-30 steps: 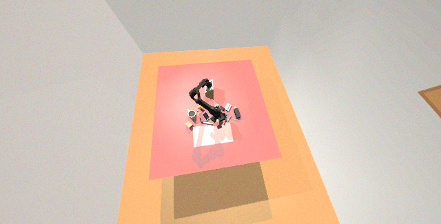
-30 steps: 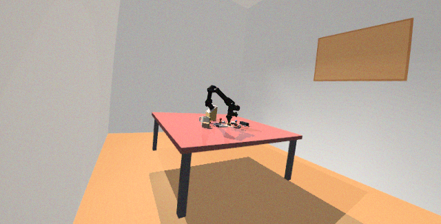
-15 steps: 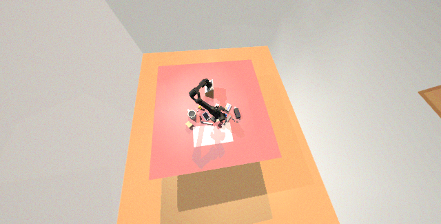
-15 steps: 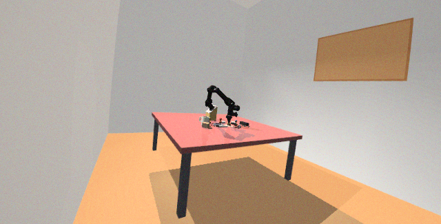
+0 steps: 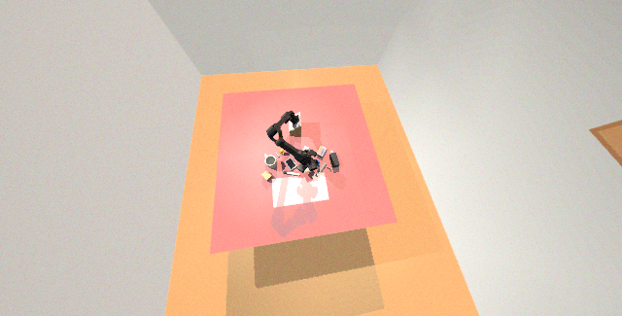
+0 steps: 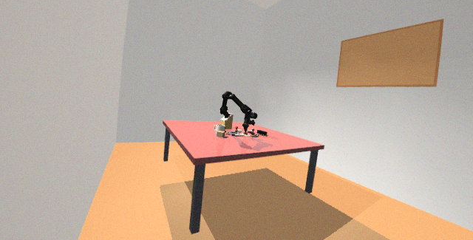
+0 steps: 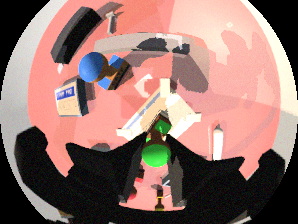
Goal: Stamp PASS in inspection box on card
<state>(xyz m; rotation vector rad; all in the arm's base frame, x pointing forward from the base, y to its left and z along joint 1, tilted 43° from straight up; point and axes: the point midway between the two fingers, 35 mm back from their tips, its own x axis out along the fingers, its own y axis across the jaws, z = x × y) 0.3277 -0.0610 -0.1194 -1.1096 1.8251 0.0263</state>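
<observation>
The green-topped stamp is right at my gripper tip. Also, from my gripper tip: blue-knobbed stamp: 1 cm ahead, 9 cm to the left; red-topped stamp: 10 cm behind, 5 cm to the right; card: 3 cm below.
</observation>
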